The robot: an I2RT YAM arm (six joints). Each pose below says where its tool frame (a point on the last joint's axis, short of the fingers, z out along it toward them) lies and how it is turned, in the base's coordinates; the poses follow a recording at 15 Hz.
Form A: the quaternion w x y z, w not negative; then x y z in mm.
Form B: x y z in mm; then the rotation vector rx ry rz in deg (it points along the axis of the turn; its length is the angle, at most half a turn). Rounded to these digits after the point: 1 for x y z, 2 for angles.
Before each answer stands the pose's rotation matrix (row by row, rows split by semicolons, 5 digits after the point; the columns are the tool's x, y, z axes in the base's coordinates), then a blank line. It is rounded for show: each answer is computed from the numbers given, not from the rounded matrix.
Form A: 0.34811, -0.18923, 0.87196, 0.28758, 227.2, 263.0, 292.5
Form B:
-0.68602 -0.53022 0.49824; -0.12978 0.76298 0.63326; -0.71591 0.36977 -0.59224

227.2, 263.0, 292.5, -28.11, 129.53, 42.72
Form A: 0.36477, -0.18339, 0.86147, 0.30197, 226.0, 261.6, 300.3
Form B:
-0.66662 -0.53627 0.51772; -0.09567 0.75037 0.65406; -0.73923 0.38648 -0.55152

226.0, 261.6, 300.3, -27.03, 126.95, 44.50
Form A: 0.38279, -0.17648, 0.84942, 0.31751, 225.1, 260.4, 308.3
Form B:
-0.64465 -0.54289 0.53823; -0.05673 0.73608 0.67451; -0.76237 0.40429 -0.50532

225.1, 260.4, 308.3, -25.79, 124.11, 46.39
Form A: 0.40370, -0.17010, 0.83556, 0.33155, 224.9, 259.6, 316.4
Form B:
-0.61618 -0.55195 0.56184; -0.01656 0.72228 0.69140; -0.78743 0.41672 -0.45420

224.9, 259.6, 316.4, -24.61, 120.90, 47.97
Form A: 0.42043, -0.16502, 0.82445, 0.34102, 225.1, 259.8, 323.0
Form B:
-0.59202 -0.55885 0.58069; 0.01465 0.71295 0.70106; -0.80579 0.42355 -0.41389

225.1, 259.8, 323.0, -23.69, 118.38, 48.96
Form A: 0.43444, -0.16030, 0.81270, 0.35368, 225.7, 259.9, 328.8
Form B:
-0.57113 -0.56785 0.59275; 0.04675 0.69843 0.71415; -0.81952 0.43559 -0.37235

225.7, 259.9, 328.8, -22.87, 115.95, 50.46
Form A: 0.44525, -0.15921, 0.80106, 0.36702, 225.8, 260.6, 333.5
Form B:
-0.55281 -0.58191 0.59648; 0.07176 0.67990 0.72979; -0.83021 0.44624 -0.33409

225.8, 260.6, 333.5, -22.60, 113.73, 52.11
